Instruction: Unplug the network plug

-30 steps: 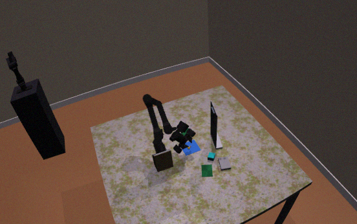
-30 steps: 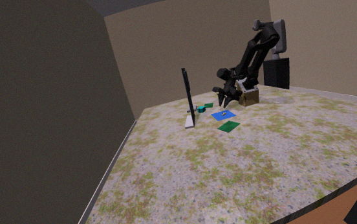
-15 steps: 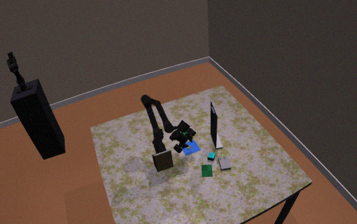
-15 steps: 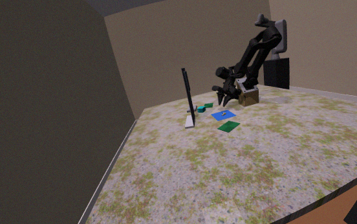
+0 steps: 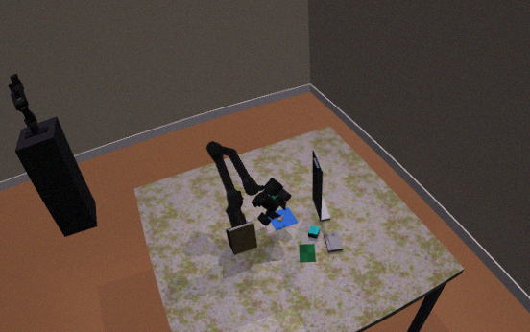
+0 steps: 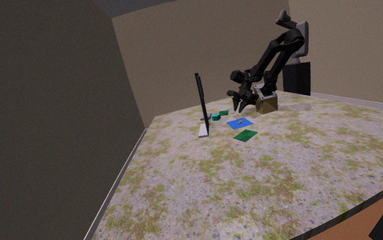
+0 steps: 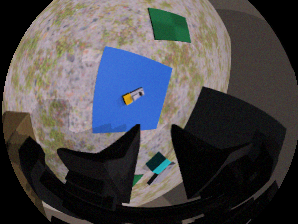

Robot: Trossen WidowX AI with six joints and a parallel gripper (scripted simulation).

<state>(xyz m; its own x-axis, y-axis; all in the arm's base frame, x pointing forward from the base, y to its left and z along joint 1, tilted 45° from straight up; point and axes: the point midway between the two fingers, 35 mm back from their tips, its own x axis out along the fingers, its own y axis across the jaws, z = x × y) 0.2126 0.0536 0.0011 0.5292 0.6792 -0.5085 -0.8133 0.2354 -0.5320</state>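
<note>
Right now the network plug is 2 cm to the left of my gripper tip and 6 cm below it. Round my gripper tip: green patch: 4 cm ahead, 17 cm to the left, 6 cm below; then blue marked square: 2 cm to the left, 6 cm below; then teal cube: 10 cm ahead, 14 cm to the right, 5 cm below.
</note>
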